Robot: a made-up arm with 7 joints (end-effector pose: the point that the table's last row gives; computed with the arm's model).
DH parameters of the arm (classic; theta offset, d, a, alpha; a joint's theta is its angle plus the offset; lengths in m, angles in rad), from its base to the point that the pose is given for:
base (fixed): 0 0.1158 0.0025 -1.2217
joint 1: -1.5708 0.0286 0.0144 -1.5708
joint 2: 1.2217 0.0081 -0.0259 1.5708
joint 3: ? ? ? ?
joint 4: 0 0.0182 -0.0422 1.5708
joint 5: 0 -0.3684 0.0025 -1.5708
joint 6: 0 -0.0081 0.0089 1.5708
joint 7: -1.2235 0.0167 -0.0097 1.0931
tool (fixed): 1.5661 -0.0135 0 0
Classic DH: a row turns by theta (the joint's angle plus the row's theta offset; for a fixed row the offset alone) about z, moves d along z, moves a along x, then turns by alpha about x.
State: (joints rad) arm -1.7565 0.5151 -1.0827 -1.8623 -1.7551 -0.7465 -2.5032
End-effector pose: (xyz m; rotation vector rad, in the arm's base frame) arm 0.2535 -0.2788 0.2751 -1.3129 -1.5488 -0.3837
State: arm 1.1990 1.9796 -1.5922 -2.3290 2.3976 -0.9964 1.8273
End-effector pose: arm -0.2222 0.1459 0.0570 -2.0785 0.4710 -1.8174
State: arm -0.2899 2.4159 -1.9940 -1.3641 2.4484 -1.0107 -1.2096
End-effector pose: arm -0.0806 0.5191 0.2309 1.5540 -1.1847 -1.2081
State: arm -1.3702 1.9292 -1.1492 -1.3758 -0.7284 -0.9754 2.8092
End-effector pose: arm 0.2994 0.3994 0.3709 -0.3522 -1.9410 0.4970
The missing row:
joint 3: 1.5708 -0.3017 0.003 -1.5708
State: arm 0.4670 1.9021 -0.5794 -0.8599 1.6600 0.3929 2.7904
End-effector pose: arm 0.1727 0.6098 0.1379 -0.9259 0.7303 -2.0434
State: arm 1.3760 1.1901 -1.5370 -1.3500 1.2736 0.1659 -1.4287
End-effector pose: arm -0.4712 0.1577 0.0088 -1.1007 0.0161 -0.0088
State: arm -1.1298 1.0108 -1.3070 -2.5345 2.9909 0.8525 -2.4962
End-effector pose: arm 0.1799 -0.1298 0.1185 2.6152 0.8557 0.7116
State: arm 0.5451 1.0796 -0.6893 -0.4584 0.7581 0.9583 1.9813
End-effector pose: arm -0.1467 0.5601 -0.1921 2.6827 -0.5921 0.9355
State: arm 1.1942 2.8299 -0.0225 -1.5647 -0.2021 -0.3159 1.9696
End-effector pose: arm 0.4303 0.2863 -0.0249 0.0051 -1.1088 -0.4958
